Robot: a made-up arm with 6 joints.
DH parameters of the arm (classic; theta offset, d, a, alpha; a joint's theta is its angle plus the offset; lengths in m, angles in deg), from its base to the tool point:
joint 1: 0 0.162 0 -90
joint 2: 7.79 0 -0.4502 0
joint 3: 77.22 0 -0.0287 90
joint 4: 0 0.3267 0 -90
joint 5: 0 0 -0.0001 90
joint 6: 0 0.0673 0 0
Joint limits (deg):
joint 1: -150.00..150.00
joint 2: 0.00..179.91
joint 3: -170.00..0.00
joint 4: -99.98..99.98
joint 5: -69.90..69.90
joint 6: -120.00..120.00
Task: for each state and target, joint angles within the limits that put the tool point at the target. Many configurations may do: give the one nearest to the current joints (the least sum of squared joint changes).
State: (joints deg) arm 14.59 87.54 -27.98 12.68 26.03 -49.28
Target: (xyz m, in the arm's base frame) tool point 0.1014 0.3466 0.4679
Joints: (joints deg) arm 72.38 82.30 -55.13 17.49 24.24 -49.28
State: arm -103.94 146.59 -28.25 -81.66 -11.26 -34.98
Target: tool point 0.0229 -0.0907 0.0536
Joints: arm -87.79 164.67 -0.41 -83.13 -16.79 -34.98
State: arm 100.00 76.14 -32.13 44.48 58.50 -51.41
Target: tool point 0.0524 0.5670 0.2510
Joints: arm 81.18 122.72 -75.64 47.89 44.81 -51.41
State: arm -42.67 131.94 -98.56 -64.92 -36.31 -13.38
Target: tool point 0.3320 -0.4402 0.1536
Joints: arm -56.70 129.32 -62.88 -68.04 -34.94 -13.38
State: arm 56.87 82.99 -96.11 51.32 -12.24 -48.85
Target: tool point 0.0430 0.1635 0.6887
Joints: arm 76.16 55.06 -64.21 51.31 -2.79 -48.85
